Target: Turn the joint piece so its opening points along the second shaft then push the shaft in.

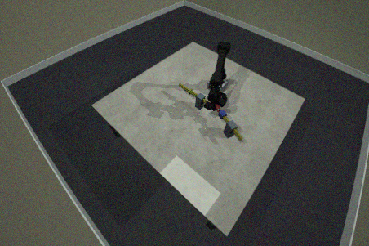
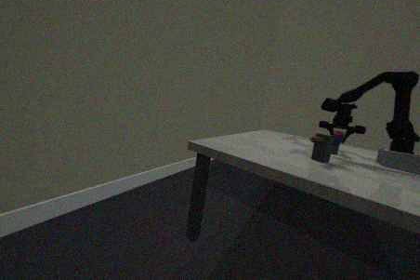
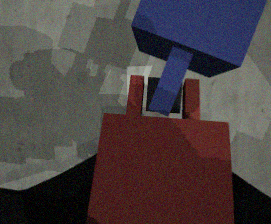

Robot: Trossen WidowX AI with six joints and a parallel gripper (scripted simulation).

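Right now my gripper tip is 30 mm below the dark red square joint piece.
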